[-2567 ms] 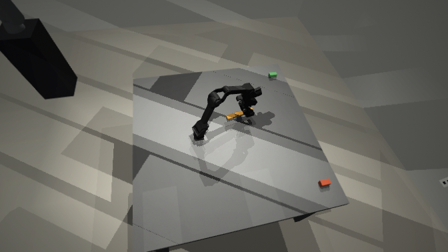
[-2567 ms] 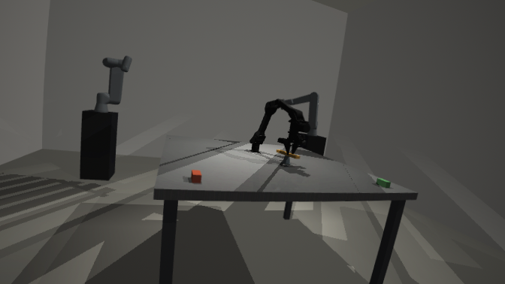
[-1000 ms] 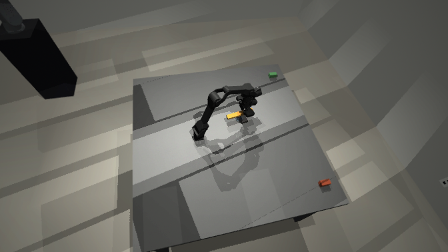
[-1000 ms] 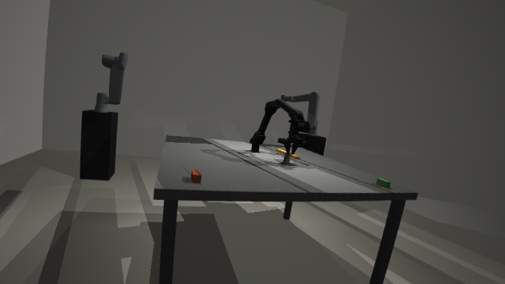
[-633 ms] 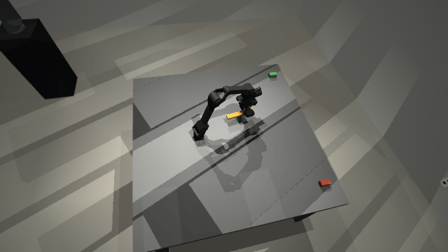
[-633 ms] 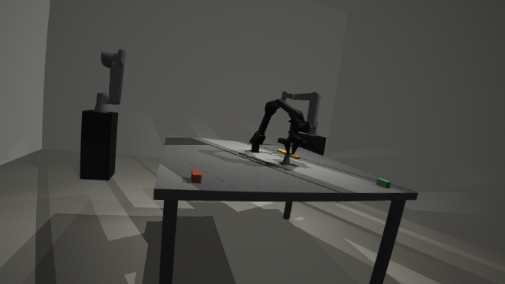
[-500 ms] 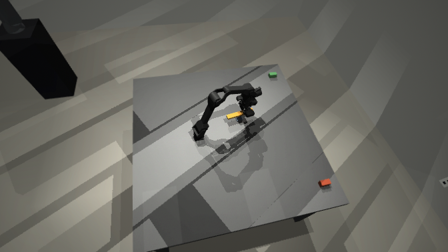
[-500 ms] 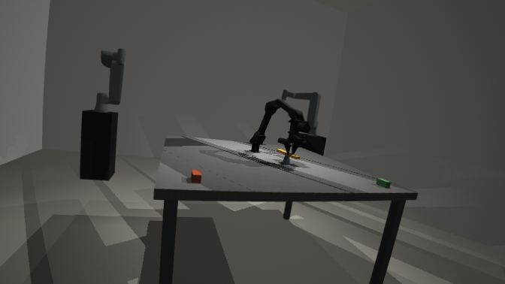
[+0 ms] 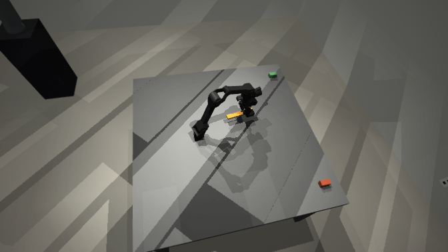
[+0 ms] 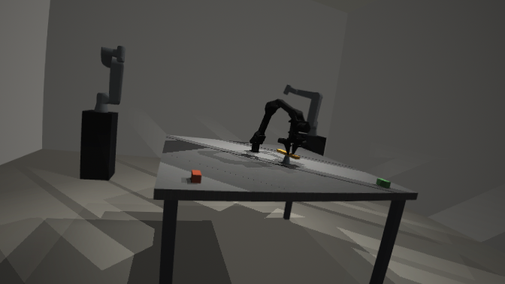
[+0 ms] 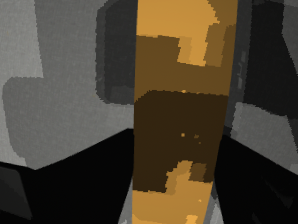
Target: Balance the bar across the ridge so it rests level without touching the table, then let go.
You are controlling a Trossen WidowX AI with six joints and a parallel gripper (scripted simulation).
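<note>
My gripper tip is 30 mm past the orange bar. The rest, counted from my gripper tip: green block: 390 mm ahead, 390 mm to the left, 40 mm below; red block: 390 mm ahead, 610 mm to the right, 40 mm below.
</note>
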